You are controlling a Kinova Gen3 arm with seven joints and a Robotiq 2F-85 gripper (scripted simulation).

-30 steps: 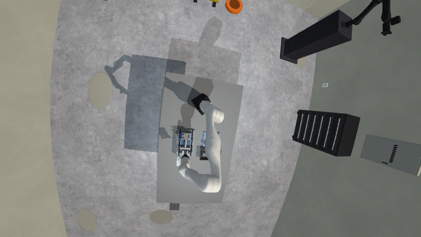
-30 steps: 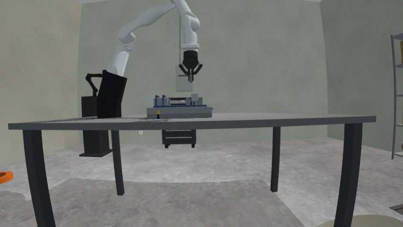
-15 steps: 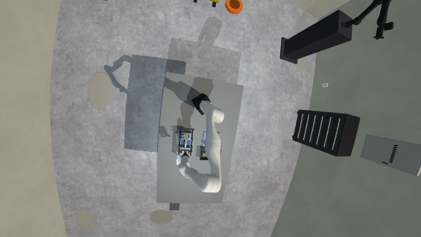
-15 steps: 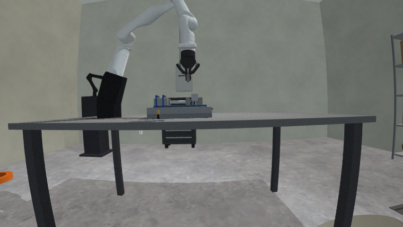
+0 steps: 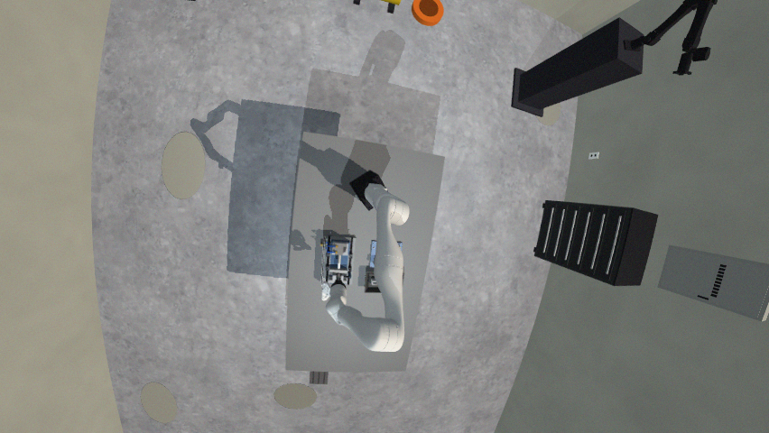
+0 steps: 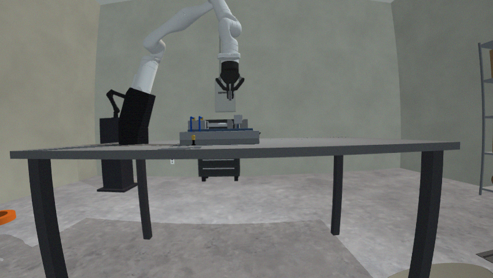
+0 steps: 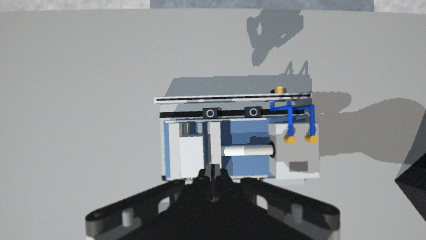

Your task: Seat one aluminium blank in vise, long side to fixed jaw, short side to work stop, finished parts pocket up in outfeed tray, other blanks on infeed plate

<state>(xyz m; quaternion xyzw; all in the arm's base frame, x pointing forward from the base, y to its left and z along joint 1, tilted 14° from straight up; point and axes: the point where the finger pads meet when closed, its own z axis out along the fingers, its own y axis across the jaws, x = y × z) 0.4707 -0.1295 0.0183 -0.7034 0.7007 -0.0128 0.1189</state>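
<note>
Right now my hand is 120 mm above the white rod and 60 mm past it. Round my hand: brass blank 330 mm to the left, 180 mm below, 150 mm behind; then vise 160 mm below, 40 mm behind.
</note>
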